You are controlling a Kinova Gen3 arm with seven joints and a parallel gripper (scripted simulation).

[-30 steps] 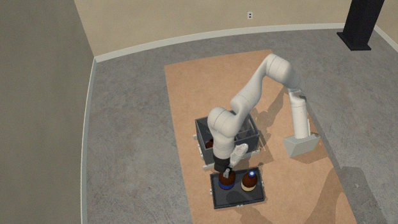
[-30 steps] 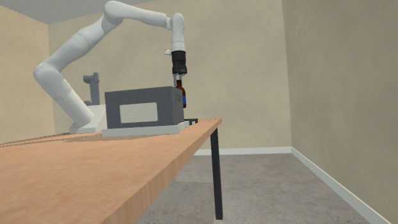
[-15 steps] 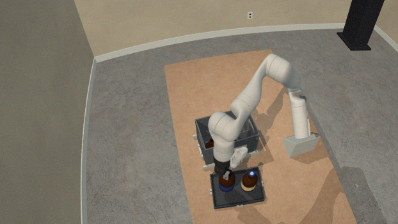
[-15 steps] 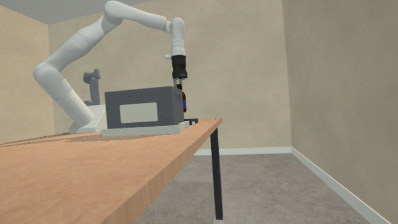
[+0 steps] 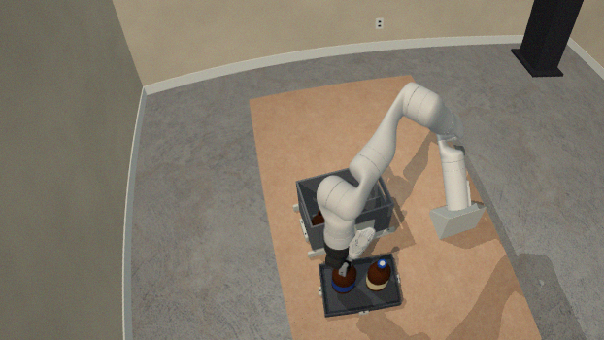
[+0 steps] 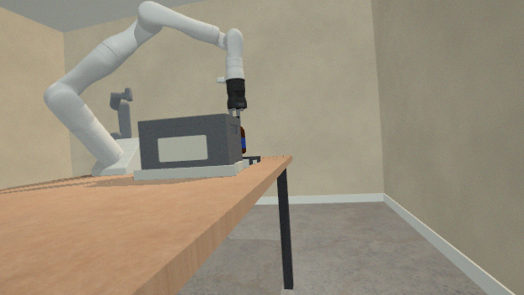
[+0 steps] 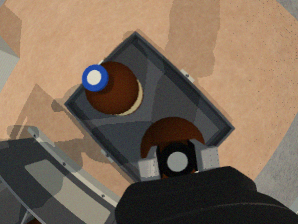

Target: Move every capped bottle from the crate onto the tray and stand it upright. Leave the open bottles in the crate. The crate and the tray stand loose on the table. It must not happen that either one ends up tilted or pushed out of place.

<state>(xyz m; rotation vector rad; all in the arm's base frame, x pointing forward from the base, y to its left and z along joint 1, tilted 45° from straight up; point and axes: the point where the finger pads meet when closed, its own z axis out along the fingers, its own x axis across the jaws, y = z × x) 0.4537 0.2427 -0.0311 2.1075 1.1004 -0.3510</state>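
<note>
Now: hand 50 mm past the dark tray and 170 mm above it. Round my hand: crate 50 mm behind, 260 mm to the right, 100 mm below.
</note>
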